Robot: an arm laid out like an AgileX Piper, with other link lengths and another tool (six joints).
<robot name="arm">
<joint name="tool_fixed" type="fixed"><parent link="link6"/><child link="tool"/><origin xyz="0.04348 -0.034 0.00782" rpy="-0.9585 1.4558 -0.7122"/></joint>
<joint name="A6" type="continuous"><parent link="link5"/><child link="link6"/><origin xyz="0.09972 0 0.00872"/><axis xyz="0.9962 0 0.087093"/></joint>
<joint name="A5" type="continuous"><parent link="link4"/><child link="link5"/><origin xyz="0 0 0"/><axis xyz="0 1 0"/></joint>
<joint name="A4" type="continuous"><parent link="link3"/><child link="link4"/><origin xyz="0.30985 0 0.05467"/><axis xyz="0.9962 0 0.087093"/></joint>
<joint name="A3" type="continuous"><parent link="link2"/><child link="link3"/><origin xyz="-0.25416 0 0.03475"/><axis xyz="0 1 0"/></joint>
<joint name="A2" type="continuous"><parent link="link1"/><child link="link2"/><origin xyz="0 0 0"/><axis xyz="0 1 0"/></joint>
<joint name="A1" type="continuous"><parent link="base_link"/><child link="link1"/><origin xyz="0 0 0.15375"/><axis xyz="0 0 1"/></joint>
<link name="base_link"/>
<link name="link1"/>
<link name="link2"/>
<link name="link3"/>
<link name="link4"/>
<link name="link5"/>
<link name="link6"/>
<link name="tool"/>
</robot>
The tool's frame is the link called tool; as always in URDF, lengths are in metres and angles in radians. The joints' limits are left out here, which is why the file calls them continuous.
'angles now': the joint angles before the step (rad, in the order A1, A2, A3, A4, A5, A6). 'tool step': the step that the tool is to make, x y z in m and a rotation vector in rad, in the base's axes. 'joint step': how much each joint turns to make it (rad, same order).
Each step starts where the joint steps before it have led.
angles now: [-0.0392 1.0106 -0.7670 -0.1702 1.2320 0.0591]
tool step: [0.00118 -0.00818 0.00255 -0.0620 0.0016 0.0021]
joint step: [-0.0001 0.0060 0.0000 -0.0647 -0.0051 0.0095]
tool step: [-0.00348 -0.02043 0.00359 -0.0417 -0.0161 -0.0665]
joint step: [-0.0640 0.0000 -0.0009 -0.0444 -0.0152 0.0142]
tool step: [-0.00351 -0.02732 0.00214 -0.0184 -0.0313 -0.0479]
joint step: [-0.1153 0.0000 0.0000 -0.0026 -0.0504 -0.0566]
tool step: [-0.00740 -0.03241 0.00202 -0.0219 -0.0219 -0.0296]
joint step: [-0.1429 0.0037 -0.0017 0.0128 -0.0580 -0.1075]
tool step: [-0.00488 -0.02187 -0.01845 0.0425 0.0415 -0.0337]
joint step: [-0.1062 0.0654 0.0002 0.0445 -0.0286 -0.0796]
